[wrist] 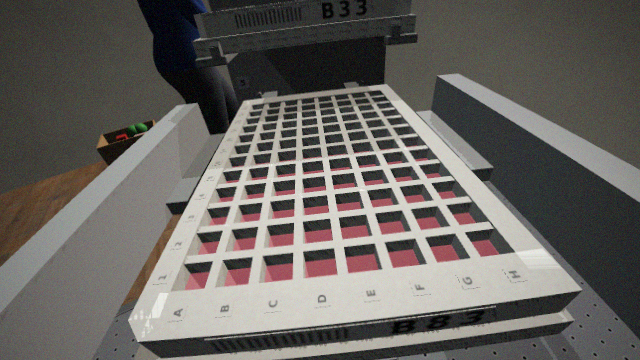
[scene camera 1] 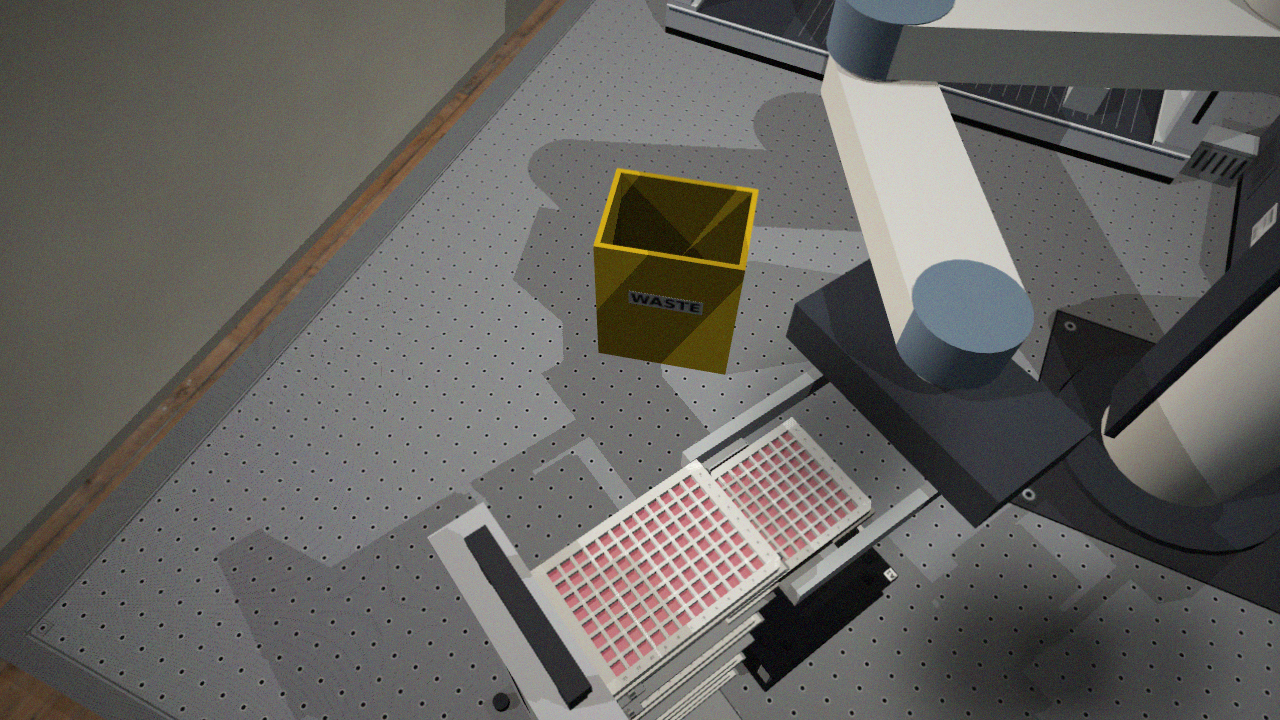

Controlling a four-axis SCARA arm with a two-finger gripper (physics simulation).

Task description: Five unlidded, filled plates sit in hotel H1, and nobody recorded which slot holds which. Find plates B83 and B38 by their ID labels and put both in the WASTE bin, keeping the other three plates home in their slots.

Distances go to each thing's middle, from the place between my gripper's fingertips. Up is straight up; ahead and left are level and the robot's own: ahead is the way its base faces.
My hand is 20 mm to the left of the plate B83 [scene camera 1: 793, 493], 10 mm past it and 10 mm above it.
